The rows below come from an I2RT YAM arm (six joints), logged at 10 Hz.
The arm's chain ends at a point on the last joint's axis. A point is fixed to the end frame.
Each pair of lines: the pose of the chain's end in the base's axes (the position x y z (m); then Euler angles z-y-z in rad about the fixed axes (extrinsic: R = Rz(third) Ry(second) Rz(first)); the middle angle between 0 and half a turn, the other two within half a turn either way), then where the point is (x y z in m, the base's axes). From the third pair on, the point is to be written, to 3 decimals.
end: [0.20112, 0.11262, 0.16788, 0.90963, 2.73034, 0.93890]
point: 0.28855 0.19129 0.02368
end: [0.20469, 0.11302, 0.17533, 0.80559, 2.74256, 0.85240]
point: 0.29494 0.18742 0.03060
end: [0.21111, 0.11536, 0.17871, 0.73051, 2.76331, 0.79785]
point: 0.301 0.186 0.032
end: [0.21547, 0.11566, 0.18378, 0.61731, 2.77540, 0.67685]
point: 0.309 0.179 0.036
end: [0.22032, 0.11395, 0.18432, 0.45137, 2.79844, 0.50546]
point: 0.317 0.167 0.035
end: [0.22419, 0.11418, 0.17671, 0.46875, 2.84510, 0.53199]
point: 0.314 0.165 0.022
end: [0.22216, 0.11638, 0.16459, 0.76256, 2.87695, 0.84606]
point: 0.298 0.177 0.006
